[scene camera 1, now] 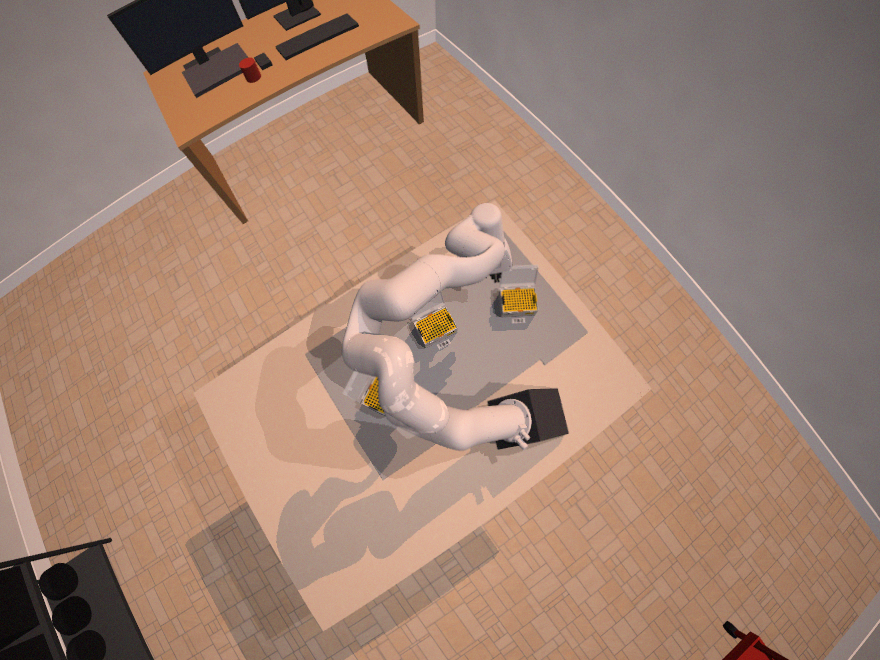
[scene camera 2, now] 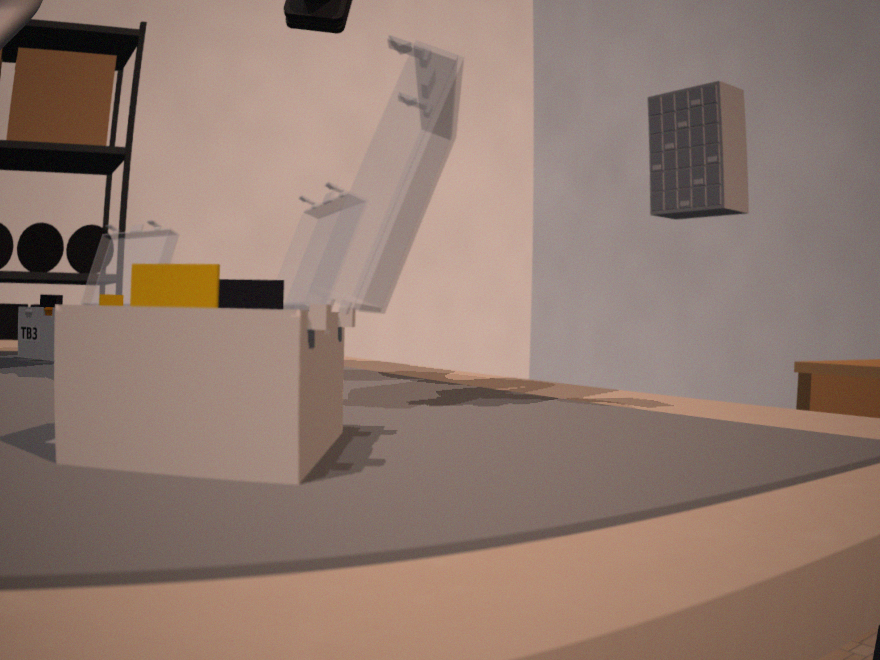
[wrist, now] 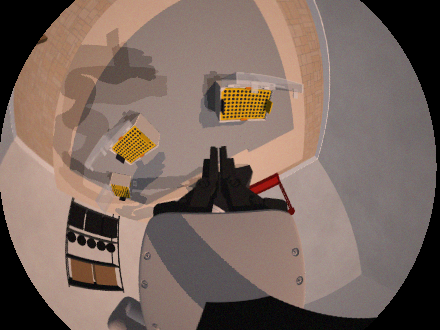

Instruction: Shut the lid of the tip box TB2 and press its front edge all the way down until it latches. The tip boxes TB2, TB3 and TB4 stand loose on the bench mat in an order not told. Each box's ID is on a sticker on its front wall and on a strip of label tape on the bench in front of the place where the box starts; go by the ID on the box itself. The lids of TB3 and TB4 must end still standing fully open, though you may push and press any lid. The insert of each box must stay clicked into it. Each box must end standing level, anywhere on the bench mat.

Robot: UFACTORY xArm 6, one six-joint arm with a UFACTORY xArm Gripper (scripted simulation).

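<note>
The gripper (wrist: 218, 156) is visible, and so is a box marked TB3 (scene camera 2: 111, 270). The scene includes a yellow insert (scene camera 1: 524, 299) as well as a yellow insert (scene camera 1: 441, 322).
</note>
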